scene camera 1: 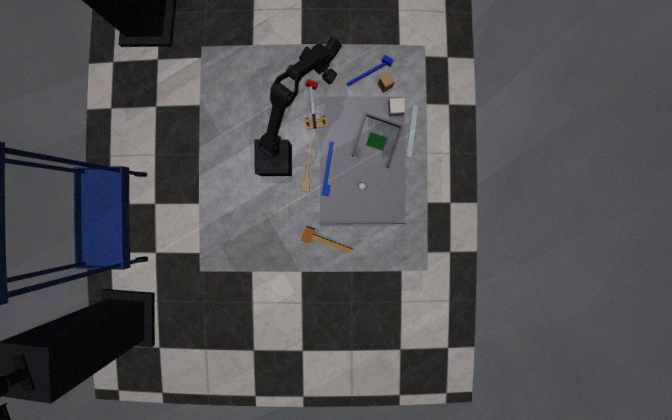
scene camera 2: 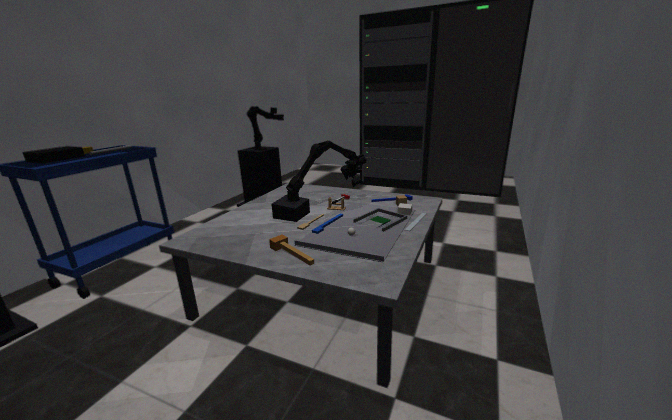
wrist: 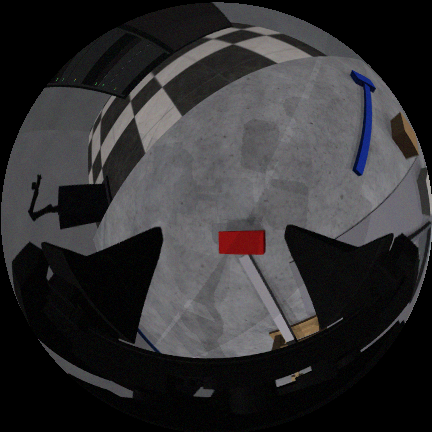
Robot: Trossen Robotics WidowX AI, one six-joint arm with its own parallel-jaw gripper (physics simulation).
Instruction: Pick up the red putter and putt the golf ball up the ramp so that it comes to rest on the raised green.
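Frame: origin at the arm's base, x ahead, y left, z up, level; metres.
Where they show: gripper, fingertip midpoint: (scene camera 2: 350, 183) (wrist: 225, 232); arm's base at its link origin: (scene camera 1: 272, 151) (scene camera 2: 293, 199) (wrist: 227, 388).
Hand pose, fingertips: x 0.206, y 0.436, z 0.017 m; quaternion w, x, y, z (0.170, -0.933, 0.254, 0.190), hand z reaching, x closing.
Each offset is from my fingertips to the centre of the thing. "pt": to the spot under its first point. Level surfaces: height alone.
The red putter {pt 0.033 m right, 0.028 m back, 0.087 m down} (scene camera 1: 311, 84) (scene camera 2: 345, 196) (wrist: 242, 242) has a red block head and a pale shaft. Its dark grip end rests on a small wooden stand (scene camera 1: 308, 123) (scene camera 2: 336, 208) (wrist: 307, 327). My gripper (scene camera 1: 329, 76) (scene camera 2: 356, 181) (wrist: 225, 232) is open and empty, above the table on the head's side of the stand. In the wrist view the head shows below and between the spread fingers. The white golf ball {0.586 m right, 0.275 m ahead, 0.091 m down} (scene camera 1: 362, 186) (scene camera 2: 351, 231) sits on the grey ramp board {0.112 m down} (scene camera 1: 350, 211) (scene camera 2: 345, 245). The green {0.330 m right, 0.349 m ahead, 0.110 m down} (scene camera 1: 376, 141) (scene camera 2: 380, 219) is bordered by dark rails on three sides.
A blue mallet {0.073 m left, 0.292 m ahead, 0.105 m down} (scene camera 1: 367, 74) (scene camera 2: 387, 200) (wrist: 367, 125), a brown block {0.004 m right, 0.385 m ahead, 0.086 m down} (scene camera 1: 386, 82) (wrist: 404, 136) and a white block {0.137 m right, 0.448 m ahead, 0.090 m down} (scene camera 1: 397, 106) (scene camera 2: 405, 209) lie beyond the putter. A blue bar {0.496 m right, 0.091 m ahead, 0.105 m down} (scene camera 1: 328, 167), a wooden spatula {0.502 m right, 0.029 m back, 0.111 m down} (scene camera 1: 308, 167), an orange mallet {0.903 m right, 0.102 m ahead, 0.096 m down} (scene camera 1: 330, 243) and a pale strip {0.254 m right, 0.551 m ahead, 0.114 m down} (scene camera 1: 412, 131) lie around the board.
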